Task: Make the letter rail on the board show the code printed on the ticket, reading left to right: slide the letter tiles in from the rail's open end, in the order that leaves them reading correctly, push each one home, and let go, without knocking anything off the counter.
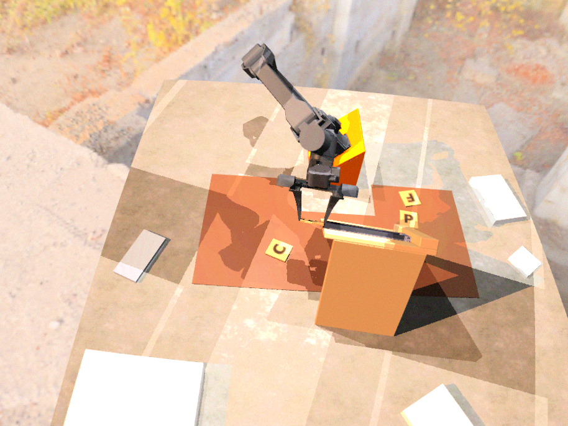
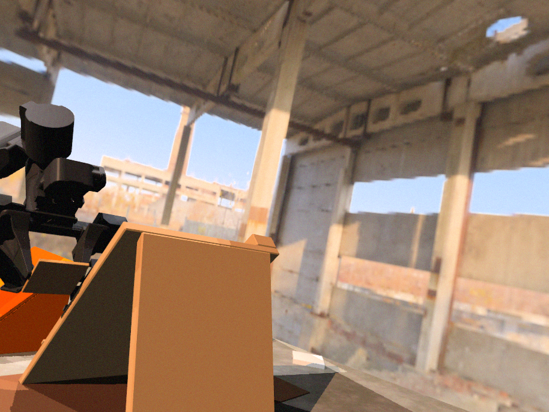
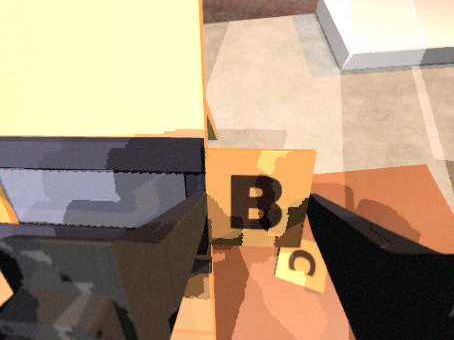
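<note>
My gripper tip is now 30 mm past the white ticket, 120 mm to the right of it and 70 mm above it. Round my gripper tip: orange mat: 130 mm behind, 120 mm to the left, 180 mm below; then grey slab: 50 mm behind, 440 mm to the right, 180 mm below.
</note>
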